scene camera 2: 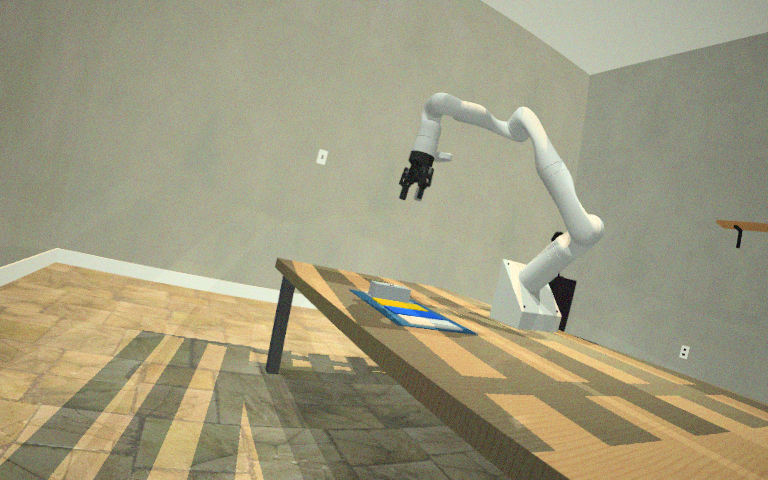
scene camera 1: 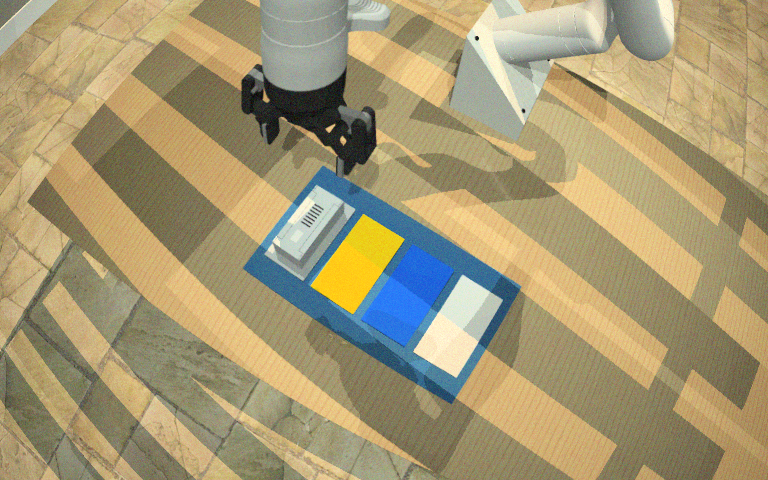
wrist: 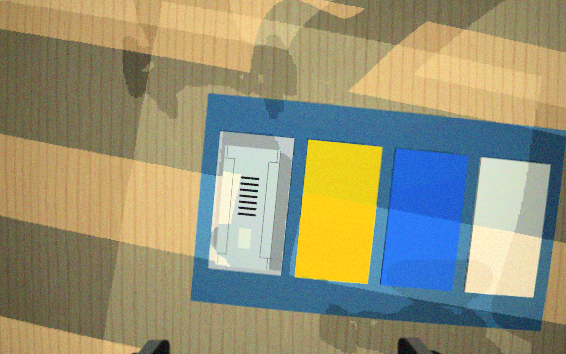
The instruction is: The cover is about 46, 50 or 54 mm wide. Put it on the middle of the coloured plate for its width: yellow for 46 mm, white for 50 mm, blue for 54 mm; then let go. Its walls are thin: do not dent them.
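Frame: origin at the arm's base, x left, y back, z up, level; centimetres.
Seen in the pictures: gripper, between the fingertips: (scene camera 2: 409, 199) (scene camera 1: 306, 154); arm's base, origin of its link: (scene camera 2: 528, 281) (scene camera 1: 507, 41).
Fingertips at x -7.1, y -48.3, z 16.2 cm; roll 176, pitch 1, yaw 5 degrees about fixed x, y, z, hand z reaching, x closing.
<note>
Pixels of each thing's top centre, then the offset from my fingertips to it. "*": a spot on its surface instead. Level surfaces: height alone.
- light grey cover, centre of its top: (wrist: 247, 208) (scene camera 1: 307, 221) (scene camera 2: 391, 285) dx -4.1, dy +2.4, dz -26.9 cm
- pale grey plate, a spot on its surface: (wrist: 257, 139) * dx -4.0, dy +9.4, dz -30.9 cm
- wood-patterned table, height of its surface: dz -31.5 cm
The light grey cover (scene camera 1: 311, 223) (scene camera 2: 389, 291) (wrist: 250, 230) has dark slots on top. It stands upright on a pale grey plate (wrist: 257, 139) at one end of the blue board (scene camera 1: 430, 243) (wrist: 240, 287). Beside it lie the yellow plate (scene camera 1: 357, 264) (scene camera 2: 390, 303) (wrist: 339, 212), then the blue plate (scene camera 1: 407, 295) (scene camera 2: 410, 313) (wrist: 425, 220), then the white plate (scene camera 1: 458, 326) (scene camera 2: 433, 323) (wrist: 507, 227); all three are bare. My gripper (scene camera 1: 305, 151) (scene camera 2: 410, 198) (wrist: 284, 346) is open and empty, high above the table and well apart from the cover. The cover's exact width cannot be read by eye.
The board lies on a wood-patterned table (scene camera 1: 566, 350) (scene camera 2: 538, 384), near one long edge. The robot's base (scene camera 1: 492, 101) (scene camera 2: 523, 316) stands on the far side. A wall shelf (scene camera 2: 747, 225) is far off at the right.
</note>
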